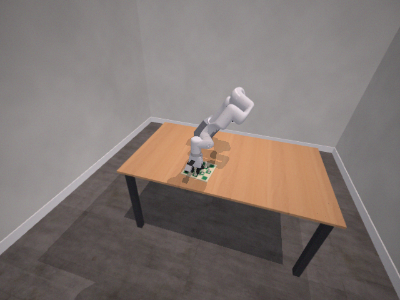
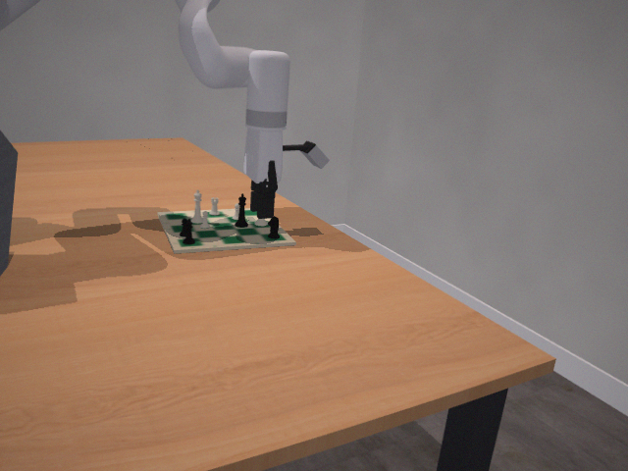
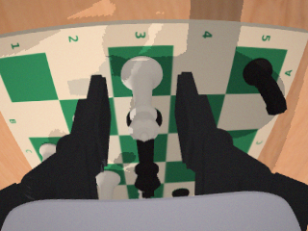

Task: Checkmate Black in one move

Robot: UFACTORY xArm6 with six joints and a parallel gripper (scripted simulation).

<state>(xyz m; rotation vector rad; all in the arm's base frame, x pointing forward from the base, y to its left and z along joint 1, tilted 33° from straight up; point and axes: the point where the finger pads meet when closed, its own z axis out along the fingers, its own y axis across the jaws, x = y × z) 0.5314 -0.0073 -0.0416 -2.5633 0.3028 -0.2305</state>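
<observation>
Right now my hand is 4 cm past the black king, 1 cm to the right of it and 1 cm above it. Also, from my hand: tall white piece 11 cm behind, 6 cm to the left, 1 cm below; chessboard 8 cm behind, 1 cm to the left, 4 cm below.
</observation>
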